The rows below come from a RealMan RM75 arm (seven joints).
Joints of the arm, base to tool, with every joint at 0 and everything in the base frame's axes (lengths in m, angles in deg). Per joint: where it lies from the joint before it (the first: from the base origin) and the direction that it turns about. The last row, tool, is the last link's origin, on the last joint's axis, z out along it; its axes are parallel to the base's.
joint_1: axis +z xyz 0 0 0.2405
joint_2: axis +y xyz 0 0 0
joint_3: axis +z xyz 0 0 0.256
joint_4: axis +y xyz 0 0 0
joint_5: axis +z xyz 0 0 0.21
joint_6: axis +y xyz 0 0 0
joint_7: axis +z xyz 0 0 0.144
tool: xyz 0 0 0
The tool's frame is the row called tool.
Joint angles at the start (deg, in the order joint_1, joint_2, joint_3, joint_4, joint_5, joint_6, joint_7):
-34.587 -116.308 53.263 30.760 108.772 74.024 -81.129
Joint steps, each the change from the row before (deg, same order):
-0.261 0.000 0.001 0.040 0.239 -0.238 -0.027
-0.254 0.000 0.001 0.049 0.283 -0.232 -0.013
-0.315 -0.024 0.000 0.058 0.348 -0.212 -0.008
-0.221 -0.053 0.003 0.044 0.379 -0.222 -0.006
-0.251 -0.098 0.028 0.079 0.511 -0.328 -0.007
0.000 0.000 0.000 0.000 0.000 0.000 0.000
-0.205 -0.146 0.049 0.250 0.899 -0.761 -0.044
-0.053 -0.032 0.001 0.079 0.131 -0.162 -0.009
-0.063 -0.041 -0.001 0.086 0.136 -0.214 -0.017
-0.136 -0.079 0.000 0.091 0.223 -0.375 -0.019
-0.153 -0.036 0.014 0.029 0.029 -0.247 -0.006
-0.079 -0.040 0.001 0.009 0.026 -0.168 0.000
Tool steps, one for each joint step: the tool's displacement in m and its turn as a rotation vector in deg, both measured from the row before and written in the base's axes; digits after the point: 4 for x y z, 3 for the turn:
0.0009 0.0015 0.0000 0.075 0.326 -0.192
0.0008 0.0014 -0.0001 0.060 0.368 -0.212
0.0013 0.0015 -0.0003 0.009 0.398 -0.299
0.0007 0.0009 -0.0005 -0.024 0.405 -0.199
0.0007 0.0011 -0.0009 -0.026 0.557 -0.238
0.0000 0.0000 0.0000 0.000 0.000 0.000
-0.0004 0.0016 -0.0009 0.187 1.110 -0.168
0.0002 0.0005 0.0000 0.094 0.185 -0.055
0.0002 0.0007 -0.0001 0.132 0.205 -0.043
0.0004 0.0011 -0.0003 0.198 0.328 -0.067
0.0008 0.0011 -0.0001 0.169 0.127 -0.086
0.0004 0.0006 -0.0002 0.103 0.074 -0.026

